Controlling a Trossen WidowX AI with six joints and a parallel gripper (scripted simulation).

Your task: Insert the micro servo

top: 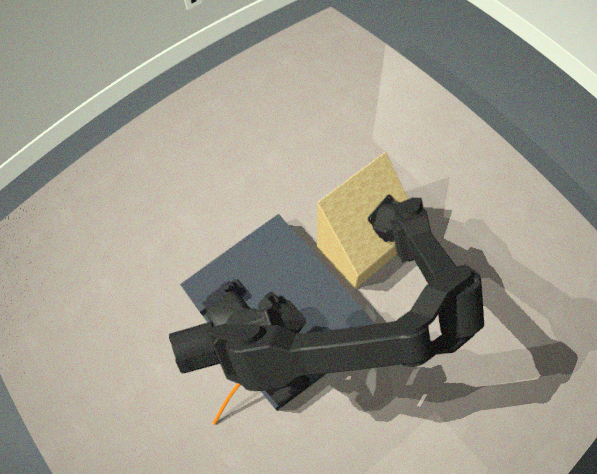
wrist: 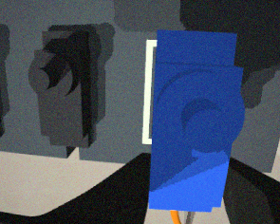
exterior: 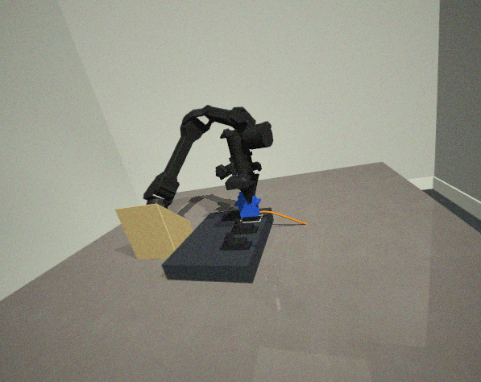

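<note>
The dark grey deck is 13 cm behind my gripper tip, 6 cm to the right of it and 9 cm below it.
</note>
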